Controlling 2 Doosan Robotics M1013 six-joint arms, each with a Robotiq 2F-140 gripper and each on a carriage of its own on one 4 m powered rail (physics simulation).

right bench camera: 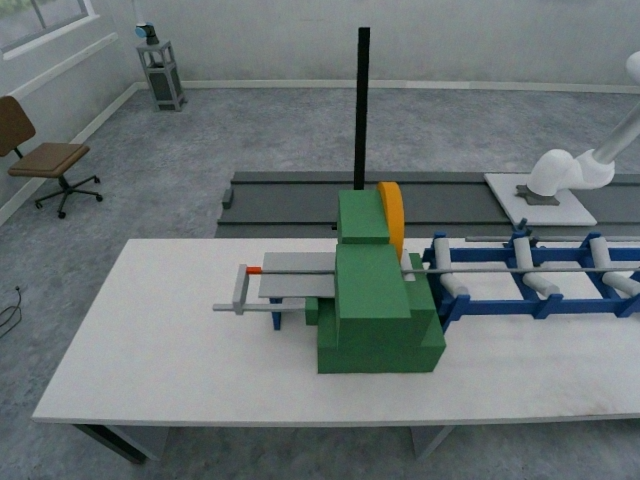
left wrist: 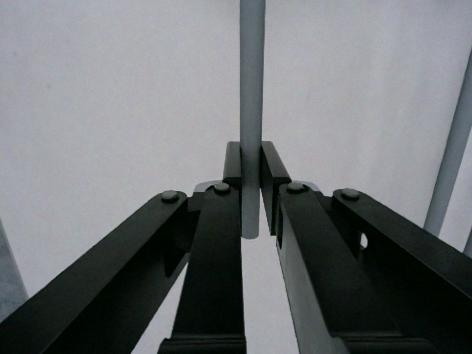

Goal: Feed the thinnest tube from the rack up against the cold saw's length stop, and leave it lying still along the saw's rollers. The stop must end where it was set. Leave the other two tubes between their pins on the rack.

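The thin grey tube (right bench camera: 485, 270) (left wrist: 252, 75) lies along the rollers (right bench camera: 537, 284) and runs through the green cold saw (right bench camera: 372, 289). Its far end meets the red tip (right bench camera: 253, 270) of the length stop (right bench camera: 240, 290), with no gap that I can see. My left gripper (left wrist: 249, 161) is shut on the thin tube near its rear end, which sticks out a little below the fingertips in the left wrist view. My right gripper does not show; part of my right arm (right bench camera: 555, 173) stands at the right of the right bench view.
Another tube (right bench camera: 491, 239) lies behind the blue roller frame (right bench camera: 496, 307). A tube (left wrist: 450, 155) slants at the right of the left wrist view, with part of another at the edge. An orange guard (right bench camera: 393, 217) and a black post (right bench camera: 362, 103) rise at the saw.
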